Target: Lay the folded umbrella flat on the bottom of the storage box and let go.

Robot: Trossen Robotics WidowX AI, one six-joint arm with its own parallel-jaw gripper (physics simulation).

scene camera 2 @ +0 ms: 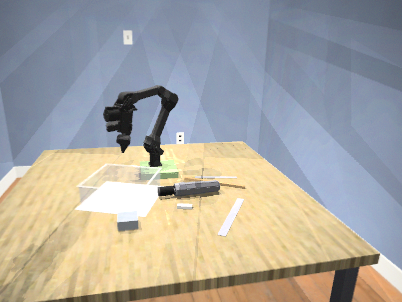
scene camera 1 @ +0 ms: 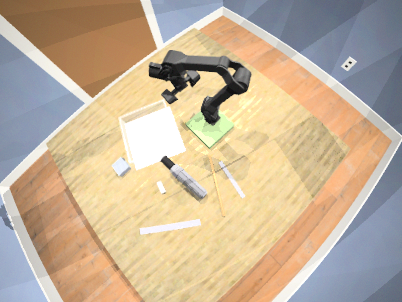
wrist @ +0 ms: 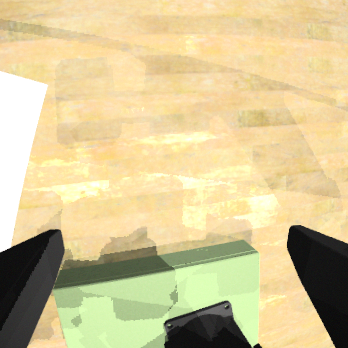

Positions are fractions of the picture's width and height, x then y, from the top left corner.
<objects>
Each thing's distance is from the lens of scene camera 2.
folded umbrella (scene camera 2: 0.45,0.62): 134 cm
storage box (scene camera 2: 0.30,0.62): 146 cm
</objects>
